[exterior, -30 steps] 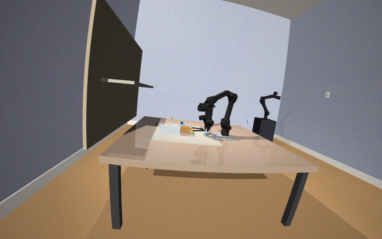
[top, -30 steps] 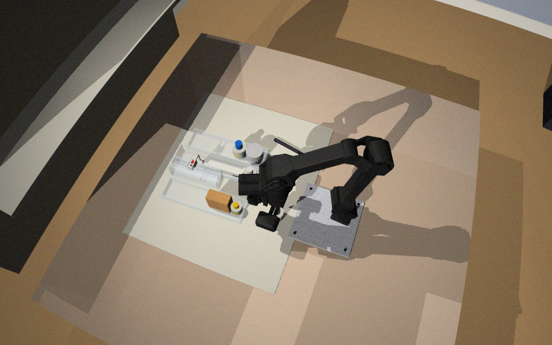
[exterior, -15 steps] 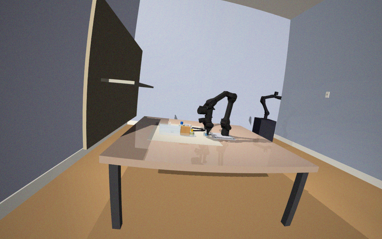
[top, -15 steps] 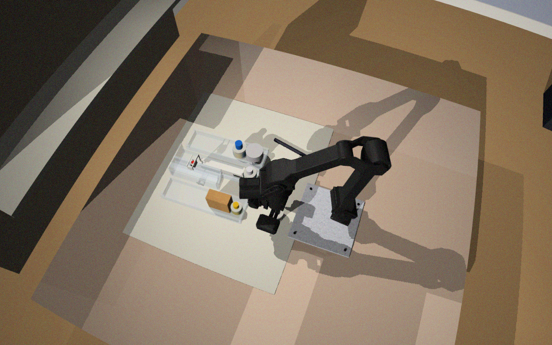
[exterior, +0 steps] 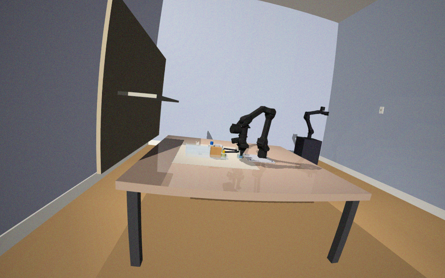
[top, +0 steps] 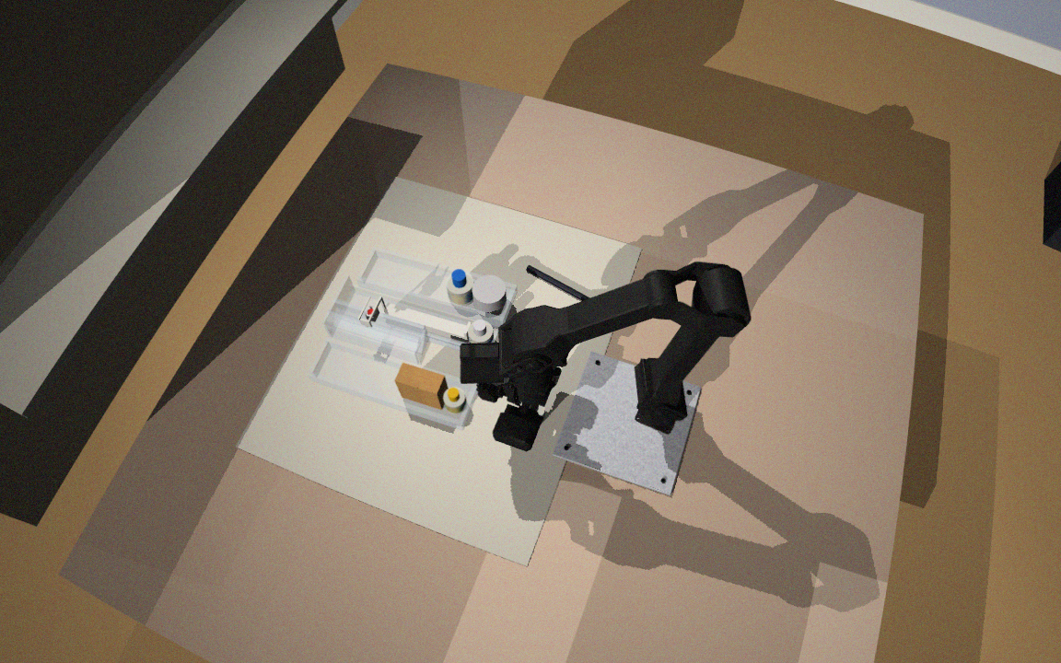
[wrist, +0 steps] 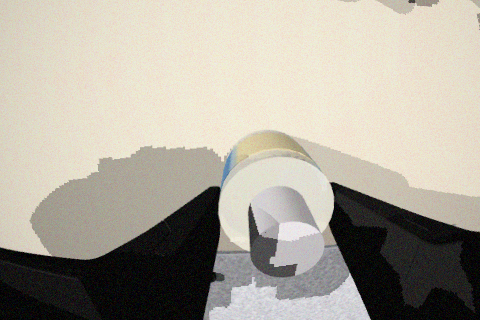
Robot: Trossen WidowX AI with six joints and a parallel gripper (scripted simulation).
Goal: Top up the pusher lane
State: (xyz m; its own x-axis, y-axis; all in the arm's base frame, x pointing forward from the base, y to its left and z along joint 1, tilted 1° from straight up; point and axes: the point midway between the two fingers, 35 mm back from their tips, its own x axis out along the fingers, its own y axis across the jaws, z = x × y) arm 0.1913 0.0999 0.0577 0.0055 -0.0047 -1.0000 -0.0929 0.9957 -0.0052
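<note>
My gripper tip is 18 cm short of the brown box, 5 cm to the right of it and 1 cm below it.
</note>
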